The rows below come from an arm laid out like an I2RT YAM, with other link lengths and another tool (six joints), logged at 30 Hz.
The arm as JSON. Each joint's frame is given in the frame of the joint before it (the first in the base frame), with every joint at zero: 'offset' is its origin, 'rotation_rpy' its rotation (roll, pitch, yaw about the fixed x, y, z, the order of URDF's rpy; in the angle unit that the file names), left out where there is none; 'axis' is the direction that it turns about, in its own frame. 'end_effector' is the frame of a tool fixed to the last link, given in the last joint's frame.
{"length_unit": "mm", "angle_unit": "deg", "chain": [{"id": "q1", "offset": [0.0, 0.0, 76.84], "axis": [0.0, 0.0, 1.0]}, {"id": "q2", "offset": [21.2, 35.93, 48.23], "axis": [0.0, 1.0, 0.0]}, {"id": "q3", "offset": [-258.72, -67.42, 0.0], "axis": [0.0, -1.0, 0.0]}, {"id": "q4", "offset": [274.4, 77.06, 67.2], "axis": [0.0, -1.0, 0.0]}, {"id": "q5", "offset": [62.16, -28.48, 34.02], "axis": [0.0, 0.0, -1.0]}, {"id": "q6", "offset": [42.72, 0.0, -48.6], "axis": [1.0, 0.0, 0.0]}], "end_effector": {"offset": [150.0, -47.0, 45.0], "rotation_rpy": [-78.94, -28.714, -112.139]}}
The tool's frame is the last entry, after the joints.
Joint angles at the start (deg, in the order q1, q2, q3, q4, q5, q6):
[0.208, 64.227, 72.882, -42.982, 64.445, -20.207]
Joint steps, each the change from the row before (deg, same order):
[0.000, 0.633, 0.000, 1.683, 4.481, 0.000]
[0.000, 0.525, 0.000, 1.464, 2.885, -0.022]
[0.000, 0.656, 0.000, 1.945, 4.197, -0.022]
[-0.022, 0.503, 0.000, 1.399, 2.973, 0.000]
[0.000, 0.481, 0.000, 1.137, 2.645, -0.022]
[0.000, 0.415, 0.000, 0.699, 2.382, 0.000]
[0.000, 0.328, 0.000, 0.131, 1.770, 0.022]
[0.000, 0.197, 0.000, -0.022, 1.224, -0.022]
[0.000, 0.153, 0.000, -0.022, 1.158, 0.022]
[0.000, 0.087, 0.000, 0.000, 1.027, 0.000]
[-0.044, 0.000, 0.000, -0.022, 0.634, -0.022]
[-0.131, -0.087, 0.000, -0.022, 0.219, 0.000]
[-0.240, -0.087, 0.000, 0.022, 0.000, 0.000]
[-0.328, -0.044, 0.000, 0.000, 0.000, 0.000]
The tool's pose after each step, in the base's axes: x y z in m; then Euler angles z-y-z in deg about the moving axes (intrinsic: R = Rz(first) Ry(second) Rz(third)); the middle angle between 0 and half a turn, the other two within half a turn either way. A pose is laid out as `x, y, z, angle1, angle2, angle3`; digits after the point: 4 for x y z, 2 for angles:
0.2859, -0.1720, 0.4433, -74.50, 82.25, -172.37
0.2813, -0.1739, 0.4489, -77.00, 80.50, -171.86
0.2733, -0.1758, 0.4567, -80.72, 78.09, -171.02
0.2675, -0.1767, 0.4618, -83.46, 76.47, -170.32
0.2625, -0.1769, 0.4658, -85.88, 75.10, -169.79
0.2578, -0.1767, 0.4689, -88.02, 73.92, -169.55
0.2545, -0.1764, 0.4707, -89.51, 73.06, -169.75
0.2521, -0.1760, 0.4719, -90.50, 72.46, -170.00
0.2496, -0.1756, 0.4732, -91.46, 71.88, -170.15
0.2471, -0.1752, 0.4746, -92.33, 71.37, -170.22
0.2452, -0.1751, 0.4756, -92.91, 71.05, -170.25
0.2436, -0.1756, 0.4763, -93.26, 70.94, -170.18
0.2423, -0.1766, 0.4767, -93.53, 70.95, -170.06
0.2411, -0.1780, 0.4768, -93.88, 70.95, -170.02

